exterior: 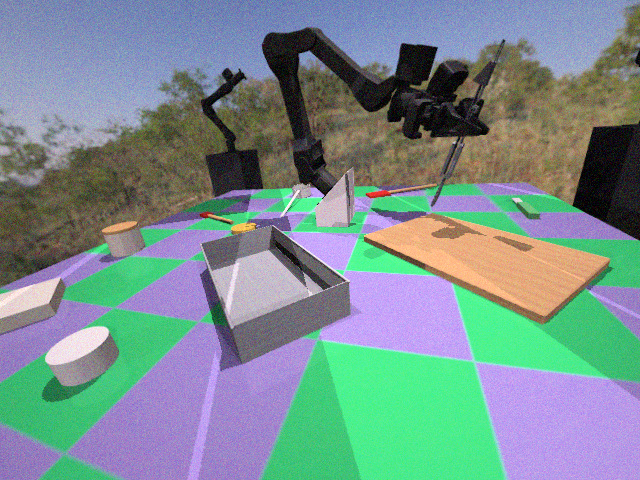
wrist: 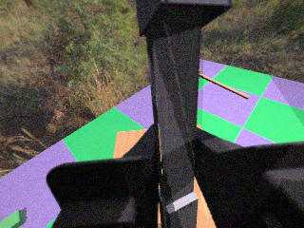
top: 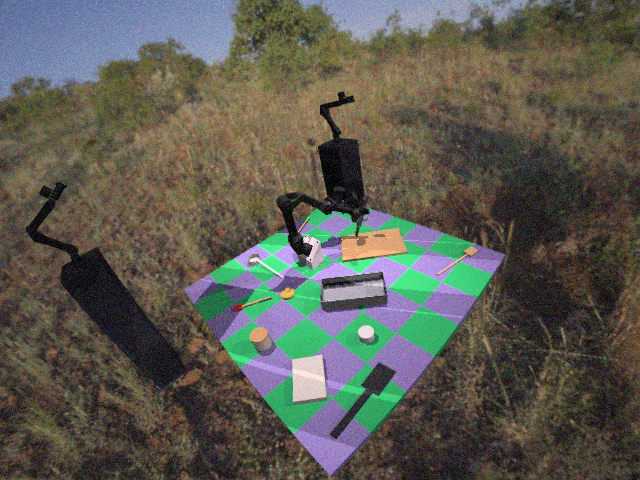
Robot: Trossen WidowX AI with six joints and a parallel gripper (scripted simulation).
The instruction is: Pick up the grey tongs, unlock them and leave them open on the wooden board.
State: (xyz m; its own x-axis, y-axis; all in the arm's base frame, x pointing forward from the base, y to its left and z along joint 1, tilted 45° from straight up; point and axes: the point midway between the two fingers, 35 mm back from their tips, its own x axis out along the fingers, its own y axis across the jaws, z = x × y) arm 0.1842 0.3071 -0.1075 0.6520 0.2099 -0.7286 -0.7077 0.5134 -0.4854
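My gripper tip is 220 mm above the wooden board. The rest, counted from my gripper tip: cork-lidded jar: 830 mm to the right, 190 mm below, 50 mm ahead; then white cylinder: 520 mm to the right, 370 mm ahead, 210 mm below; then roasting tin: 370 mm to the right, 200 mm below, 170 mm ahead.
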